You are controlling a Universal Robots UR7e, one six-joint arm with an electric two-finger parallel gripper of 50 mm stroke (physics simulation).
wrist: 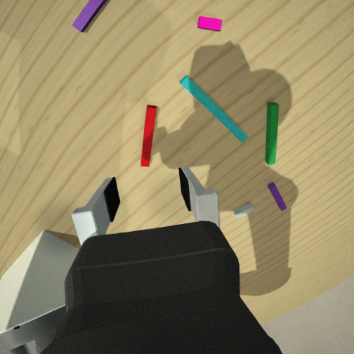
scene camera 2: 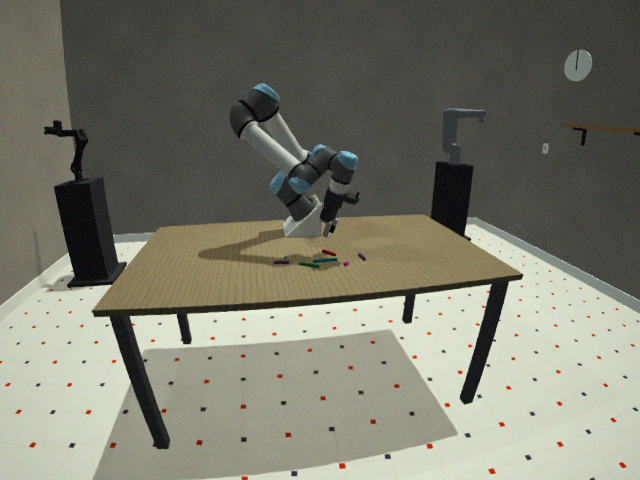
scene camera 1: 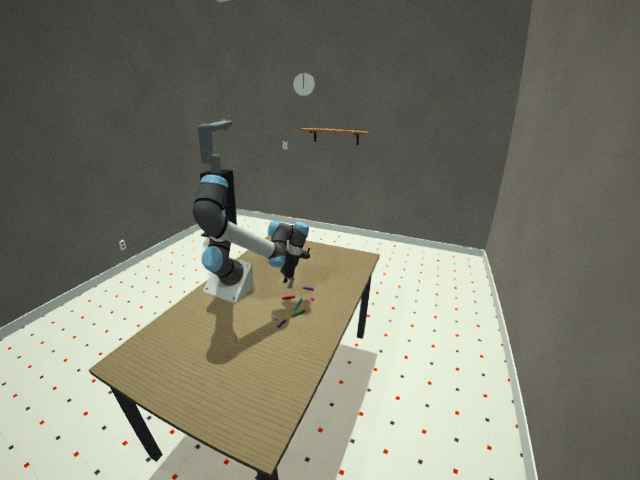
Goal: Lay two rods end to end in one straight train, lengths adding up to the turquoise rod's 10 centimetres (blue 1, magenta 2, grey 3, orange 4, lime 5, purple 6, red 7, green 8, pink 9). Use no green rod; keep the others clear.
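Places are measured from the arm's base along level axes (x left, y back, z up), in centimetres.
Pixels of known places: gripper, fingertip midpoint: (scene camera 2: 327, 234) (scene camera 1: 287, 285); arm's base, origin of the base link: (scene camera 2: 306, 210) (scene camera 1: 231, 272).
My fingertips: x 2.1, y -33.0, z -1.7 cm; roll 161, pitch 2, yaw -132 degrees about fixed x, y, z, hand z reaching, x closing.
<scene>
For each thing: its top centre in the pictures, then the offset to it from my fingertips. Level surfaces: height alone.
- red rod, middle of its top: (scene camera 2: 328, 251) (scene camera 1: 288, 296) dx +0.4, dy -0.3, dz -7.7 cm
- turquoise rod, middle of its top: (scene camera 2: 325, 259) (scene camera 1: 298, 303) dx -3.1, dy -7.6, dz -7.7 cm
- green rod, middle of its top: (scene camera 2: 308, 263) (scene camera 1: 298, 312) dx -10.5, dy -10.6, dz -7.7 cm
- magenta rod, middle of its top: (scene camera 2: 346, 262) (scene camera 1: 312, 298) dx +3.9, dy -13.0, dz -7.7 cm
- small grey rod, middle of its top: (scene camera 1: 274, 317) dx -18.0, dy -0.7, dz -7.7 cm
- wooden table, its level: dz -8.7 cm
My gripper (scene camera 1: 287, 282) (scene camera 2: 329, 230) (wrist: 148, 185) is open and empty above the table. The red rod (scene camera 1: 288, 297) (scene camera 2: 328, 252) (wrist: 149, 135) lies ahead of the fingertips in the wrist view. The turquoise rod (scene camera 1: 298, 303) (scene camera 2: 325, 260) (wrist: 214, 109) lies diagonally between it and the green rod (scene camera 1: 298, 313) (scene camera 2: 308, 265) (wrist: 271, 133). The magenta rod (scene camera 1: 312, 299) (scene camera 2: 346, 263) (wrist: 209, 23) lies apart at the wrist view's top. The small grey rod (scene camera 1: 274, 317) (wrist: 244, 210) lies near a purple rod (scene camera 1: 281, 323) (scene camera 2: 281, 262) (wrist: 277, 196). Another purple rod (scene camera 1: 308, 288) (scene camera 2: 361, 256) (wrist: 89, 15) is partly cut off at the wrist view's top left.
The rods lie apart on the wooden table (scene camera 1: 222, 403) (scene camera 2: 206, 289). The arm's pale base (scene camera 1: 227, 290) (scene camera 2: 302, 227) (wrist: 37, 280) stands at the table's rear side. The arm's shadow falls across the turquoise rod and near the grey rod. Two other arms stand on dark pedestals (scene camera 2: 82, 227) (scene camera 2: 452, 196) beyond the table.
</scene>
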